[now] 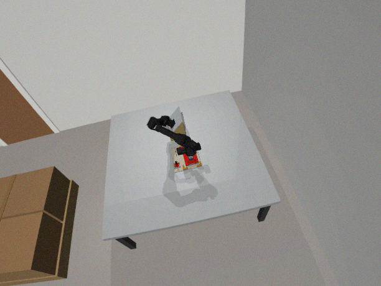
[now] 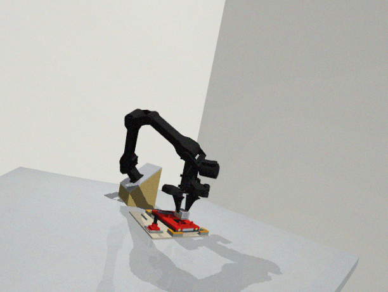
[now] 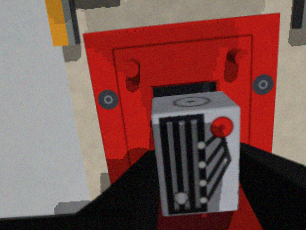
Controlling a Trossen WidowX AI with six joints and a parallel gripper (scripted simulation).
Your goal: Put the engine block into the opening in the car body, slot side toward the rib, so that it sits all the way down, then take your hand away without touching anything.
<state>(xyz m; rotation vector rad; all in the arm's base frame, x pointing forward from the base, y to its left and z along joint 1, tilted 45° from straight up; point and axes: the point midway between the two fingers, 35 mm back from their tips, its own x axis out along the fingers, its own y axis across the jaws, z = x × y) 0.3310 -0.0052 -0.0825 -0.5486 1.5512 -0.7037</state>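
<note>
My gripper tip is now 20 mm short of the black post, 130 mm to the left of it and 30 mm above it. Round my gripper tip: grey engine block 10 mm below.
</note>
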